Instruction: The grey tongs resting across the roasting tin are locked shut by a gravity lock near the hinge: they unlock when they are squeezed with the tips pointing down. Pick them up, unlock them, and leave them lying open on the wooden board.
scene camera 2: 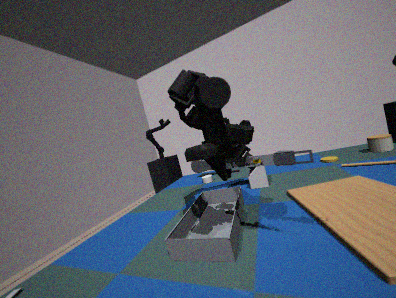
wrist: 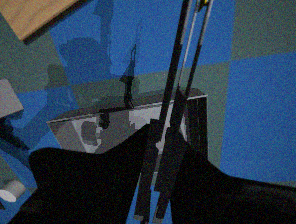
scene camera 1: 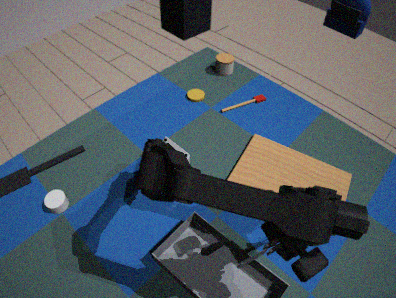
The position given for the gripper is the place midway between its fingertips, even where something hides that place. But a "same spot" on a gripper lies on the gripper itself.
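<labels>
Gripper visible: scene camera 1 [276, 248], scene camera 2, wrist view. Same spot on the gripper: [wrist: 66, 179] and [scene camera 2: 231, 148].
</labels>
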